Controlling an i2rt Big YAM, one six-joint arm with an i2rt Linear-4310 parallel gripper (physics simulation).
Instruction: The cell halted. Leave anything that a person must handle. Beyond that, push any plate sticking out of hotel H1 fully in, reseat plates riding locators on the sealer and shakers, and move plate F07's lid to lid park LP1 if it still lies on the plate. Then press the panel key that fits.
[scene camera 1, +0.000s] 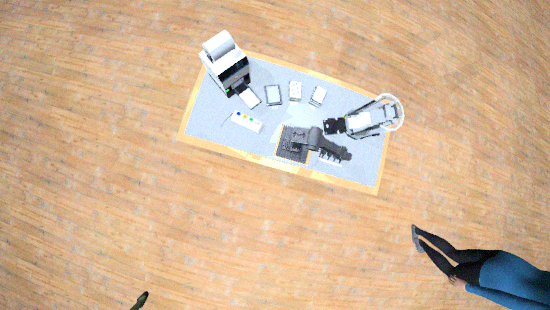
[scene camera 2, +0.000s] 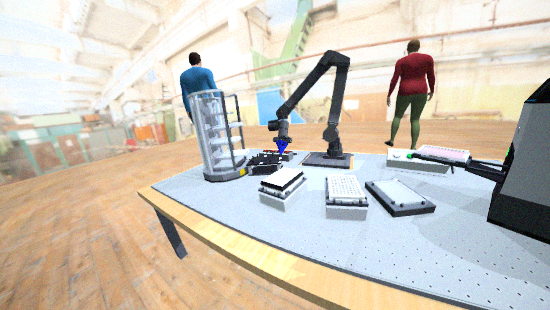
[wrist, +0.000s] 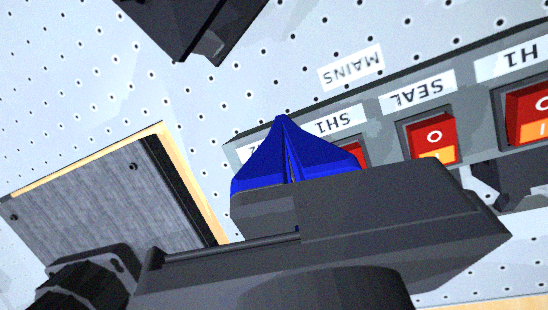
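Seen in the pictures: gripper, between the fingertips: (scene camera 2: 280, 154) (wrist: 281, 122); arm's base, origin of its link: (scene camera 1: 290, 145) (scene camera 2: 334, 156) (wrist: 107, 277).
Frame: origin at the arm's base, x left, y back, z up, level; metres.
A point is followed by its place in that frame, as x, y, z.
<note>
My gripper (scene camera 2: 281, 151) @[-0.282, -0.118, 0.031] (wrist: 281, 122) @[-0.282, -0.118, 0.031] is shut and empty, its blue tips over the SH2/SH1 end of the mains panel (scene camera 2: 287, 157) @[-0.240, -0.116, 0.015] (wrist: 466, 102) @[-0.387, -0.094, 0.029]. It hides the SH2 switch and part of the SH1 switch; the red SEAL switch (wrist: 434, 136) @[-0.364, -0.083, 0.041] and H1 switch (wrist: 530, 117) @[-0.409, -0.079, 0.039] show. Hotel H1 (scene camera 1: 387, 115) @[-0.485, -0.337, 0.369] (scene camera 2: 201, 137) @[-0.456, -0.472, 0.202] holds plates on several shelves. The sealer (scene camera 1: 232, 65) @[0.523, -0.300, 0.314] (scene camera 2: 517, 155) @[0.449, -0.377, 0.159] has a plate (scene camera 1: 249, 98) @[0.387, -0.202, 0.114] (scene camera 2: 442, 153) @[0.378, -0.232, 0.116] on its extended tray. Two shaker blocks (scene camera 2: 274, 199) @[-0.079, -0.511, 0.026] (scene camera 2: 346, 212) @[0.116, -0.481, 0.017] carry plates; exact seating is unclear. The key panel (scene camera 1: 246, 121) @[0.357, -0.050, 0.068] (scene camera 2: 419, 164) @[0.366, -0.097, 0.027] has coloured keys.
A black nest (scene camera 1: 333, 126) @[-0.267, -0.245, 0.049] (scene camera 2: 265, 165) @[-0.321, -0.222, -0.004] (wrist: 195, 22) @[-0.259, -0.186, 0.049] stands between hotel and arm base plate (scene camera 1: 280, 145) @[0.069, 0.023, 0.000] (scene camera 2: 327, 161) @[-0.022, -0.088, 0.002] (wrist: 105, 195) @[-0.072, -0.101, 0.002]. A dark frame (scene camera 1: 273, 95) @[0.241, -0.320, 0.020] (scene camera 2: 400, 197) @[0.250, -0.372, 0.020] holds a pale flat piece. A person in blue (scene camera 1: 510, 275) (scene camera 2: 197, 77) and one in red (scene camera 2: 415, 75) stand off the table.
</note>
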